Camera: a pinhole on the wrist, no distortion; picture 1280 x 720 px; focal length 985.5 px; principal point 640.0 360.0 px. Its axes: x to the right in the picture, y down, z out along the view. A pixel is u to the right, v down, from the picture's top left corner.
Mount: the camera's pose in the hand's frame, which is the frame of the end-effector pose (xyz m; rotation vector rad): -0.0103 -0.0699 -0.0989 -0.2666 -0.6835 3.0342
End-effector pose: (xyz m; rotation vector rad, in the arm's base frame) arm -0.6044 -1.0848 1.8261 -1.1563 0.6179 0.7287
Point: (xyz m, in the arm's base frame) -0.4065 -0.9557 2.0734
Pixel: 554 492
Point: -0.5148 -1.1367 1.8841
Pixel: 321 491
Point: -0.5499 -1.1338 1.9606
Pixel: 1022 478
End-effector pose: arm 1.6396 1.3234 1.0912 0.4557 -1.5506 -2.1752
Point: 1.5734 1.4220 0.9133
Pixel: 377 658
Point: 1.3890 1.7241 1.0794
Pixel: 433 80
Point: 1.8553 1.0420 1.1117
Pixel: behind the camera
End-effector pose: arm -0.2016 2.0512 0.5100 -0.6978 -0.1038 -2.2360
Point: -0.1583 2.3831 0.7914
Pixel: 648 278
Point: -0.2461 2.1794 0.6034
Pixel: 477 235
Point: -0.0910 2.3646 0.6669
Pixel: 909 167
